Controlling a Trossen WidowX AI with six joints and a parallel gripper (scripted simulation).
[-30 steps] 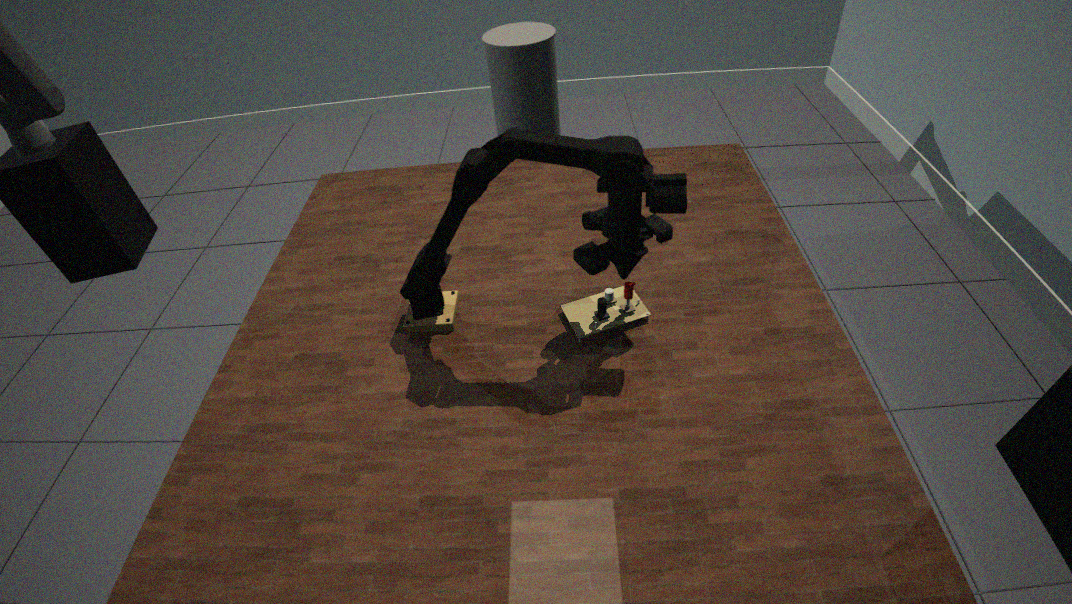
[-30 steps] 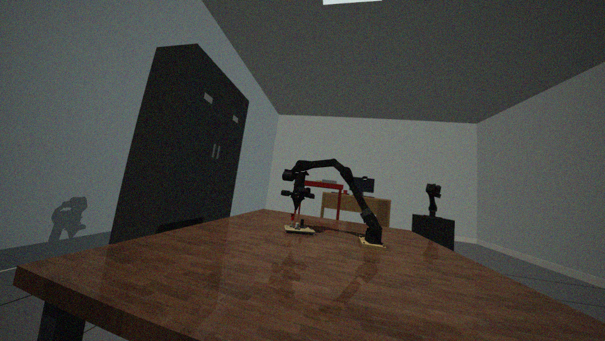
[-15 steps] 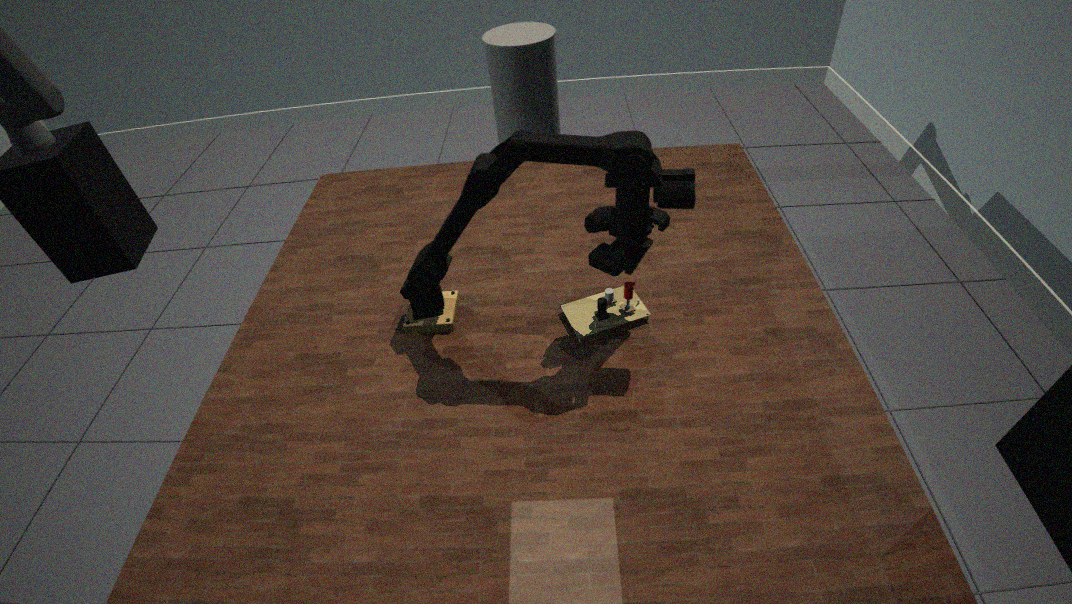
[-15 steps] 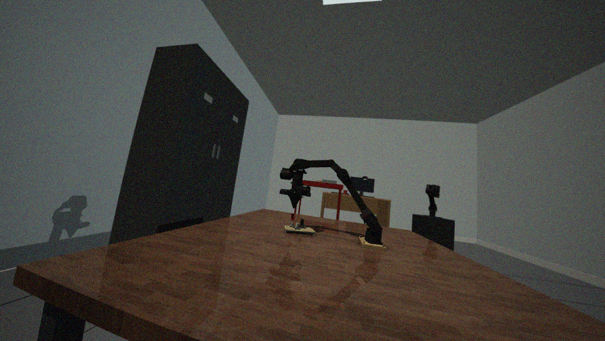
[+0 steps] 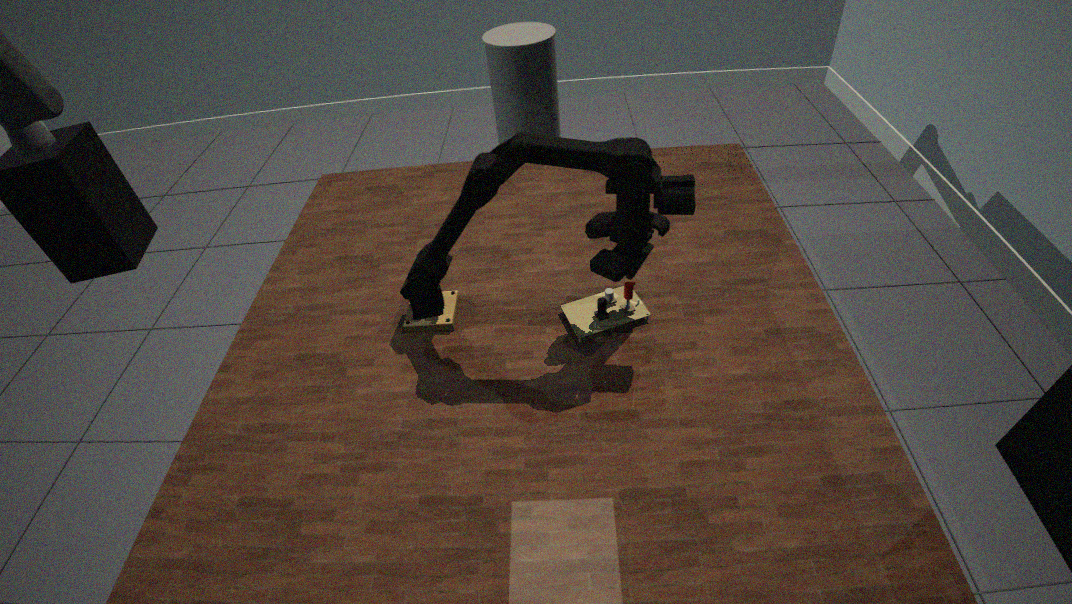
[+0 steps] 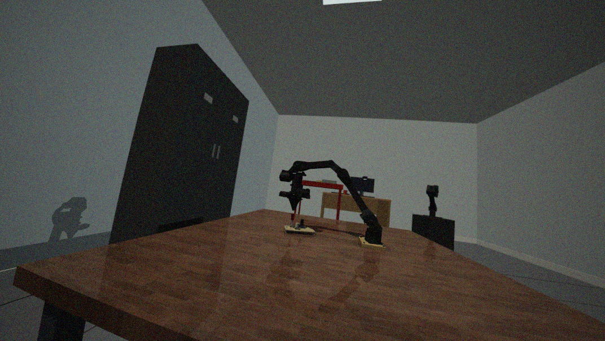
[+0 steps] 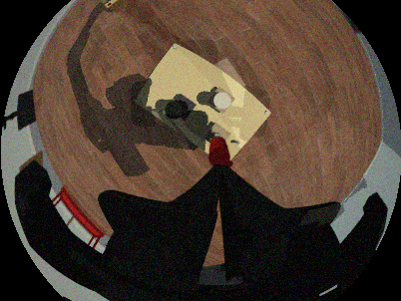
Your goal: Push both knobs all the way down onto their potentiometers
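Now: the red knob 3 cm below my gripper tip. Round my gripper tip: dark knob: 6 cm below, 6 cm behind.
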